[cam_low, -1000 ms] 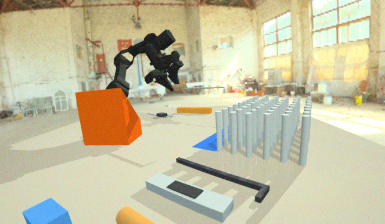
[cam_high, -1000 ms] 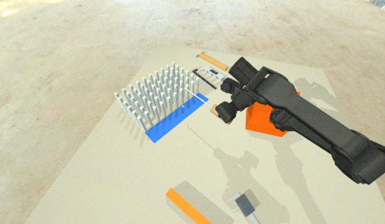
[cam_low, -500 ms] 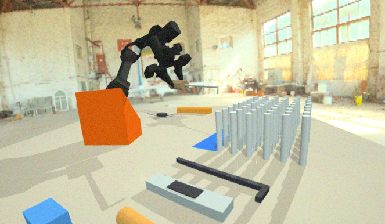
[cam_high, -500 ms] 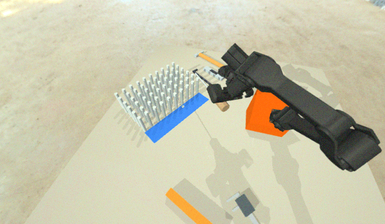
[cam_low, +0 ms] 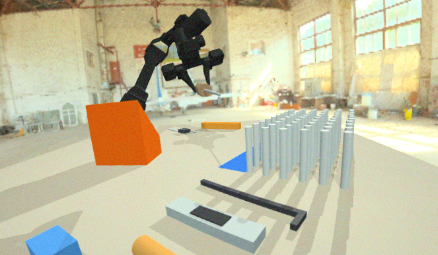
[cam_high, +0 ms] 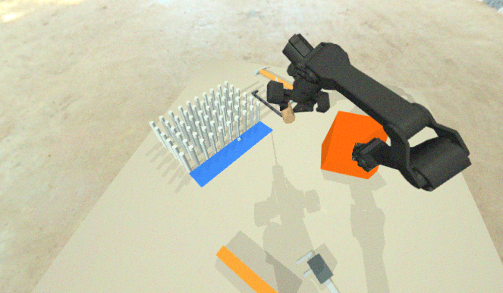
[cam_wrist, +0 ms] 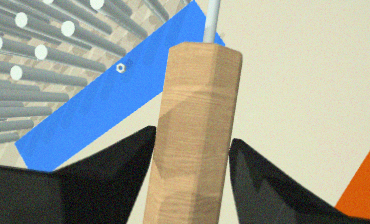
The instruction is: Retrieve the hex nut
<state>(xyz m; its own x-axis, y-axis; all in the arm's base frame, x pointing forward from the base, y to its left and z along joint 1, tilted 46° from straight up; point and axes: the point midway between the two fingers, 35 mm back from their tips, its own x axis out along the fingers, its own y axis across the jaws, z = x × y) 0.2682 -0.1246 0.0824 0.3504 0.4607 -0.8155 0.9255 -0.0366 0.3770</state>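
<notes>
My gripper tip is 42 cm to the left of the blue cube, 18 cm above it and 15 cm past it. The rest, counted from my gripper tip: orange bar: 46 cm to the left, 19 cm below, 2 cm ahead; then blue taped strip: 20 cm below, 17 cm ahead, 5 cm to the left; then grey block: 33 cm to the right, 19 cm below, 4 cm ahead.
</notes>
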